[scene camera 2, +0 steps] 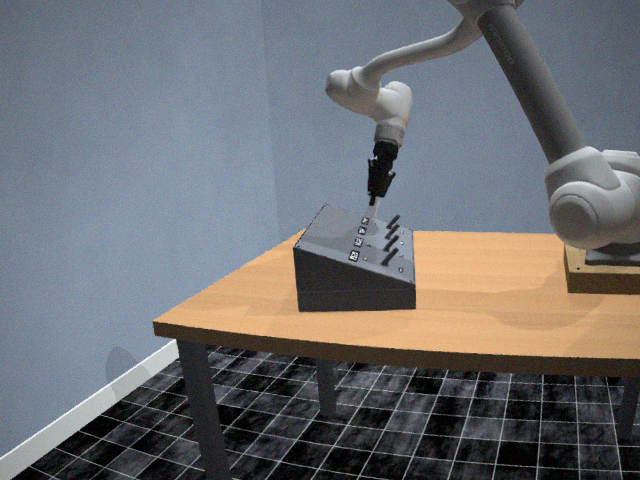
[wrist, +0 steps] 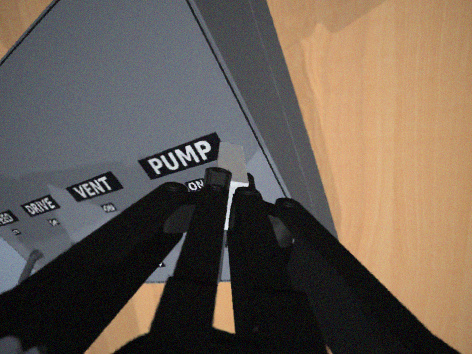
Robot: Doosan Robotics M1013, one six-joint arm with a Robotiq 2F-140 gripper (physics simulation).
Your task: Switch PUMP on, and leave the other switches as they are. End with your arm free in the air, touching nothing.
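Pixels of known places: gripper, between the fingertips: [scene camera 2: 370, 217] [wrist: 228, 161]; arm's base, origin of its link: [scene camera 2: 616, 256].
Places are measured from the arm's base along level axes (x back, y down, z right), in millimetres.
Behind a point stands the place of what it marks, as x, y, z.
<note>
The grey sloped switch box [scene camera 2: 330, 229] {-740, -82, -157} [wrist: 125, 85] {-786, -77, 35} stands on the table. Its PUMP label [scene camera 2: 364, 220] {-732, -57, 59} [wrist: 181, 156] {-731, -56, 61} is at the far end in the scene view. The PUMP lever [scene camera 2: 394, 221] {-647, -52, 78} leans up and right there, like the other levers, on the OFF side; the fingers hide its base in the wrist view. My gripper [scene camera 2: 374, 200] [wrist: 228, 161] {-729, -56, 101} is shut. A pale flat tip [scene camera 2: 372, 209] [wrist: 233, 161] sticks out from its fingers, over the panel right beside the PUMP and ON labels. Whether it touches the panel, I cannot tell.
The VENT label [wrist: 95, 186] {-697, -56, -51} and DRIVE label [wrist: 40, 205] {-661, -56, -167} lie left of PUMP in the wrist view. A neighbouring lever [wrist: 31, 265] {-550, -49, -257} stands at the lower left. The wooden table [scene camera 2: 491, 320] {-295, 54, -341} [wrist: 390, 150] {-720, 54, 203} surrounds the box; the arm's base block [scene camera 2: 599, 281] {-53, 22, -145} is at the right.
</note>
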